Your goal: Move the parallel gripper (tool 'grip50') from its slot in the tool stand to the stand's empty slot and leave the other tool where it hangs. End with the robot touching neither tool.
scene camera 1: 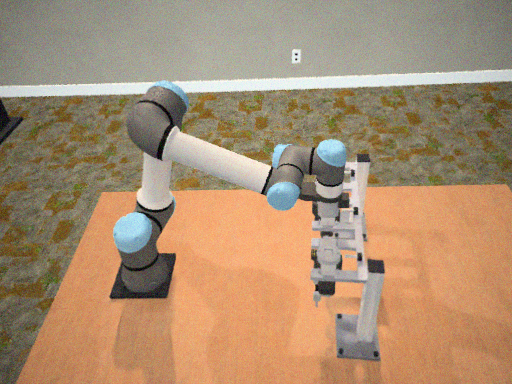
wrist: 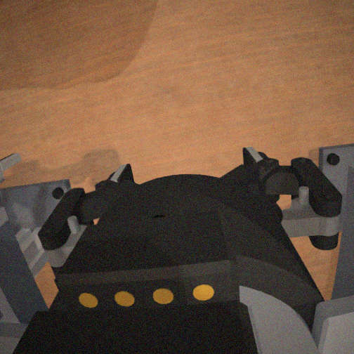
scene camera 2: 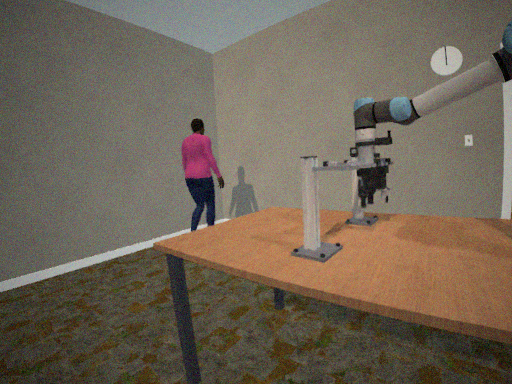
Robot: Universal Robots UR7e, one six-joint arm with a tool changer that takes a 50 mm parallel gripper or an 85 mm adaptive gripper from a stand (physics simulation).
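Pixels of known places: arm's base, link origin: [scene camera 1: 145, 274].
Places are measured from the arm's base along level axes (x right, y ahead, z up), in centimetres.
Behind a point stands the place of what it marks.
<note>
The arm's wrist ends in a light grey changer [scene camera 1: 327, 210] [scene camera 2: 366, 152] directly over the stand's middle slot. The black adaptive gripper [wrist: 187, 165] [scene camera 2: 367, 201] hangs there under it, its two fingers spread open with nothing between them. I cannot tell whether the changer is locked. The parallel gripper [scene camera 1: 327, 288] hangs in the stand's front slot in scene camera 1, apart from the wrist; a light finger [wrist: 10, 162] of it seems to show at the left edge of the wrist view. The far slot of the tool stand [scene camera 1: 370, 305] {x 20.0, y 70.9, z 15.9 cm} [scene camera 2: 311, 205] {x -29.3, y 70.1, z 14.9 cm} looks empty, partly hidden behind the wrist.
The stand's near post in scene camera 1 rises from a grey base plate [scene camera 1: 357, 349] {x 23.4, y 68.6, z 0.1 cm}. Light support arms [scene camera 1: 345, 276] {x 19.8, y 63.6, z 27.0 cm} reach from the rail toward the robot base [scene camera 1: 142, 275] {x 5.8, y 1.9, z 6.6 cm}. The wooden table [scene camera 1: 225, 325] {x 17.3, y 29.7, z -1.1 cm} [scene camera 2: 425, 280] {x -33.1, y 36.7, z -1.2 cm} carries both. A person in pink [scene camera 2: 198, 157] is beyond the table.
</note>
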